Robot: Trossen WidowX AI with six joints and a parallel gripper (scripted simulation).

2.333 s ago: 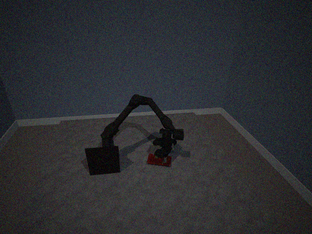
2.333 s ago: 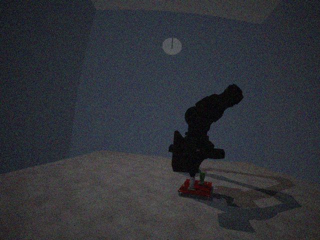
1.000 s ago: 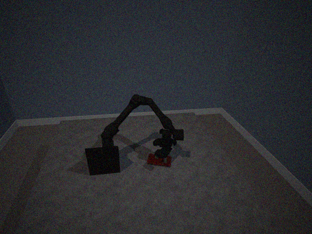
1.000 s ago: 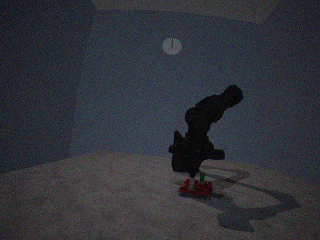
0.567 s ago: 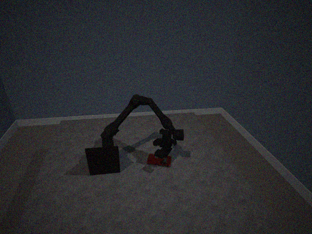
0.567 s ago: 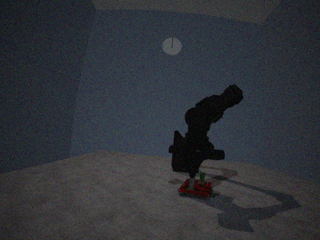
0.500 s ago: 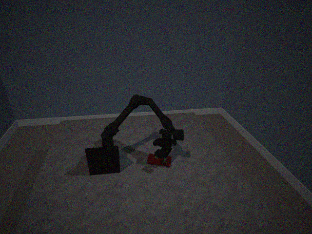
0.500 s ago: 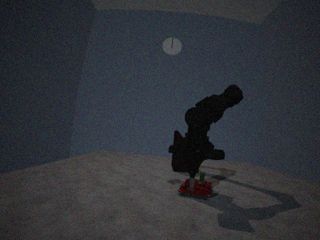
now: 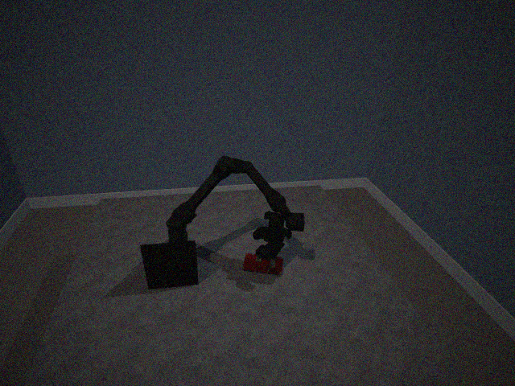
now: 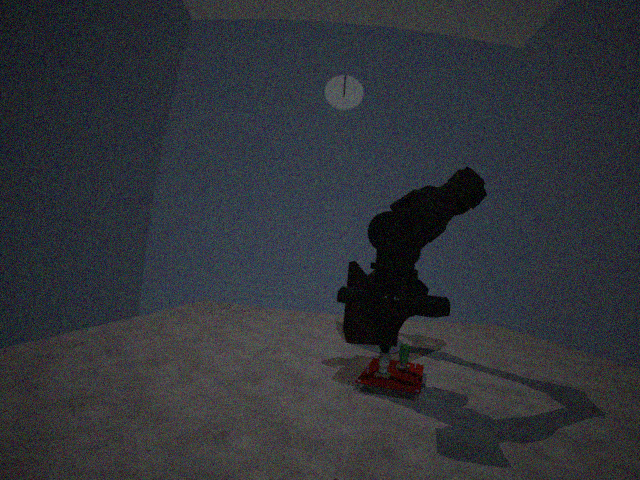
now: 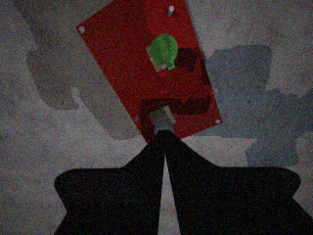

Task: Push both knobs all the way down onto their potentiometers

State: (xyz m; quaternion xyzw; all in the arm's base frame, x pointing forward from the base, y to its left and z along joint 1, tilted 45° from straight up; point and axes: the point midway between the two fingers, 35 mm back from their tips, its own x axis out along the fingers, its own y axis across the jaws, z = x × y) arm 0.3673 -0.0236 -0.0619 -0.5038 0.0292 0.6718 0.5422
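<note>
My gripper tip is now 1 cm above the grey knob. The rest, counted from my gripper tip: green knob: 4 cm behind, 5 cm to the left, 1 cm below.
</note>
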